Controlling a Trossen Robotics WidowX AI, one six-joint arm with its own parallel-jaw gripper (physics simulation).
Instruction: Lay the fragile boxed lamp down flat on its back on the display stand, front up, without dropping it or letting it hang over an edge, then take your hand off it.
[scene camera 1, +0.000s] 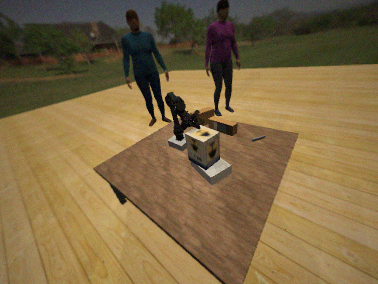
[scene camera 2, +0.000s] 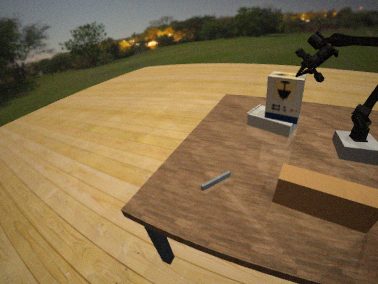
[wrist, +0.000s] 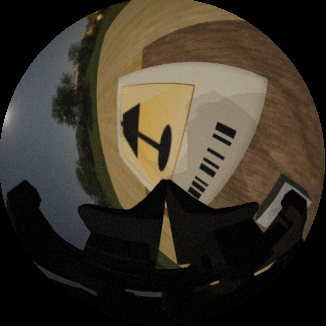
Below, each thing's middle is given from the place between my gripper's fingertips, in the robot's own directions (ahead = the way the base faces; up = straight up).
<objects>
Right now my hand is 26 cm above the display stand (scene camera 2: 255, 117), 8 cm short of it and 5 cm to the left of it.
</objects>
